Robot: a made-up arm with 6 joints.
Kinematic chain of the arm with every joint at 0, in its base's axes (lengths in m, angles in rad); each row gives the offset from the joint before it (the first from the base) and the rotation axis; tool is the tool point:
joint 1: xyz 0 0 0.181 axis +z
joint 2: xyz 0 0.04 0 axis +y
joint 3: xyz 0 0 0.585 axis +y
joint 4: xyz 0 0 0.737 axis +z
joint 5: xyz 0 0 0 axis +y
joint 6: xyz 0 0 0.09 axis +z
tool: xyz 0 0 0
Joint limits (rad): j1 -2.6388..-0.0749 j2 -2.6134..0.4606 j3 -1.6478..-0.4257 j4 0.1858..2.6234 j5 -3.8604..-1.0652 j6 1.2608..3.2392
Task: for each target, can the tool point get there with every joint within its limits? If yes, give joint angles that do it. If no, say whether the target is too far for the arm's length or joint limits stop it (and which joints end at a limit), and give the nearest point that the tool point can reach.
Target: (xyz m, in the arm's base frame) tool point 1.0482 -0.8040 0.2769
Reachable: no: joint limits stop it (at a limit: joint 1, joint 3, joint 5) | nearest point 0.7777 0.3155 0.3315 | short by 1.153 m
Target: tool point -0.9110 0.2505 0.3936
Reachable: yes | joints -0.2872 -0.5994 -1.4166 1.9139 -2.3909 1.8861
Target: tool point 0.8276 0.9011 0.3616
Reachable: yes | joints -2.3335 -1.1082 -0.6520 2.2576 -1.9658 2.6691
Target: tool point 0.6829 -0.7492 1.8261
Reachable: no: too far | nearest point 0.2396 -0.2628 1.4828 | short by 0.742 m
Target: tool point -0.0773 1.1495 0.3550
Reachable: yes | joints -1.5126 -1.0296 -0.7213 1.3975 -2.5379 1.7155
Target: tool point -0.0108 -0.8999 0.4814
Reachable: no: joint limits stop it (at a limit: joint 2, joint 3, joint 4) | nearest point -0.0040 -0.3368 1.3657 | short by 1.048 m
